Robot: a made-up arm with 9 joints. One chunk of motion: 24 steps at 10 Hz.
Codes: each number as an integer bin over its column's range. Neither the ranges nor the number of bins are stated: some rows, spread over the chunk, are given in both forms.
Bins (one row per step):
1: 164 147 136 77 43 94
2: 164 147 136 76 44 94
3: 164 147 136 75 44 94
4: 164 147 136 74 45 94
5: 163 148 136 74 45 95
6: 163 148 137 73 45 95
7: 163 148 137 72 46 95
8: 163 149 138 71 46 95
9: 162 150 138 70 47 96
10: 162 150 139 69 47 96
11: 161 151 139 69 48 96
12: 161 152 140 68 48 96
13: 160 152 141 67 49 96
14: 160 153 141 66 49 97
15: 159 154 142 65 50 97
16: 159 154 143 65 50 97
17: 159 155 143 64 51 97
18: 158 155 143 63 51 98
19: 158 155 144 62 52 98
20: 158 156 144 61 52 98
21: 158 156 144 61 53 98
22: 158 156 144 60 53 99
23: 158 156 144 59 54 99
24: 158 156 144 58 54 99
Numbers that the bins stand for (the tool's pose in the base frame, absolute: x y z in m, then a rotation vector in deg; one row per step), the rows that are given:
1: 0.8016 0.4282 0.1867 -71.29 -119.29 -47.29
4: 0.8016 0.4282 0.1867 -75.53 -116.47 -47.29
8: 0.7796 0.4722 0.2306 -79.76 -115.06 -45.88
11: 0.7357 0.5161 0.2525 -82.59 -112.24 -44.47
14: 0.7137 0.5600 0.2965 -86.82 -110.82 -43.06
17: 0.6918 0.6039 0.3404 -89.65 -108.00 -43.06
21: 0.6698 0.6259 0.3624 -93.88 -105.18 -41.65
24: 0.6698 0.6259 0.3624 -98.12 -103.76 -40.24
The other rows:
2: 0.8016 0.4282 0.1867 -72.71 -117.88 -47.29
3: 0.8016 0.4282 0.1867 -74.12 -117.88 -47.29
5: 0.7796 0.4502 0.1867 -75.53 -116.47 -45.88
6: 0.7796 0.4502 0.2086 -76.94 -116.47 -45.88
7: 0.7796 0.4502 0.2086 -78.35 -115.06 -45.88
9: 0.7576 0.4941 0.2306 -81.18 -113.65 -44.47
10: 0.7576 0.4941 0.2525 -82.59 -113.65 -44.47
12: 0.7357 0.5380 0.2745 -84.00 -112.24 -44.47
13: 0.7137 0.5380 0.2965 -85.41 -110.82 -44.47
15: 0.6918 0.5820 0.3184 -88.24 -109.41 -43.06
16: 0.6918 0.5820 0.3404 -88.24 -109.41 -43.06
18: 0.6698 0.6039 0.3404 -91.06 -108.00 -41.65
19: 0.6698 0.6039 0.3624 -92.47 -106.59 -41.65
20: 0.6698 0.6259 0.3624 -93.88 -106.59 -41.65
22: 0.6698 0.6259 0.3624 -95.29 -105.18 -40.24
23: 0.6698 0.6259 0.3624 -96.71 -103.76 -40.24

